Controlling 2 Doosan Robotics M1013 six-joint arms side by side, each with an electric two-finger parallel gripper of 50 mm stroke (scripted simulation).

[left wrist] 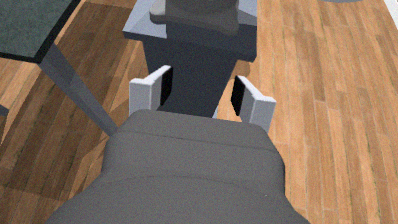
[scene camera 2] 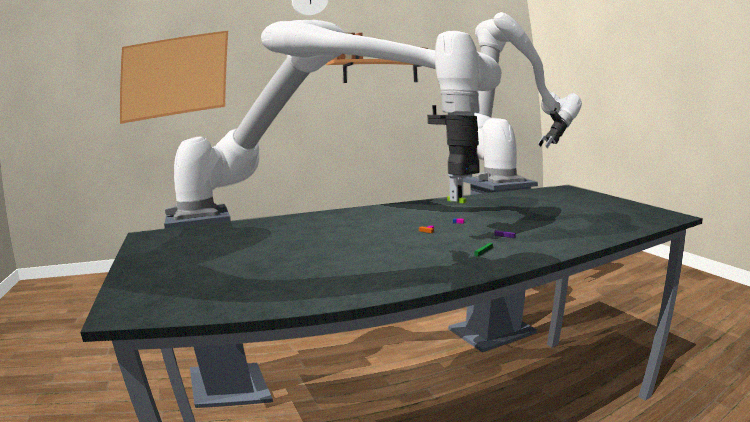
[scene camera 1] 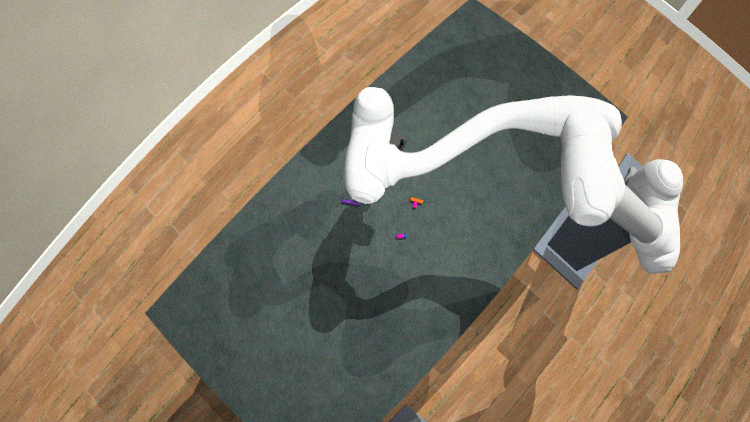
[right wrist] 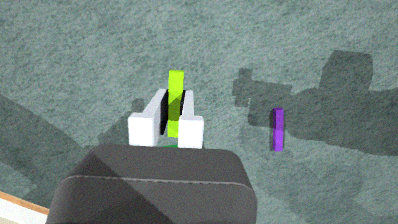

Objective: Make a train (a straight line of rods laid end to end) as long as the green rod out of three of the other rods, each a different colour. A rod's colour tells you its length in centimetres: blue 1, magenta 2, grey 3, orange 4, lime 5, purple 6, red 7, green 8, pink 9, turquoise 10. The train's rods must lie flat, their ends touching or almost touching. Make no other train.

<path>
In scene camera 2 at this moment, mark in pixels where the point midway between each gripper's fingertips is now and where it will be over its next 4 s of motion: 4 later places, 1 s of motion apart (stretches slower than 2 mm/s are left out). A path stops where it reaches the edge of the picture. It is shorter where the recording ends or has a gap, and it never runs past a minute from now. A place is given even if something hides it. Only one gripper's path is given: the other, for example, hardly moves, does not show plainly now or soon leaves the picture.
The right gripper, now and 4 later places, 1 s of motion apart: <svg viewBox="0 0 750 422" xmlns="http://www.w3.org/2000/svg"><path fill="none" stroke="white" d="M456 200L464 198L477 195L484 194L482 193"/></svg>
</path>
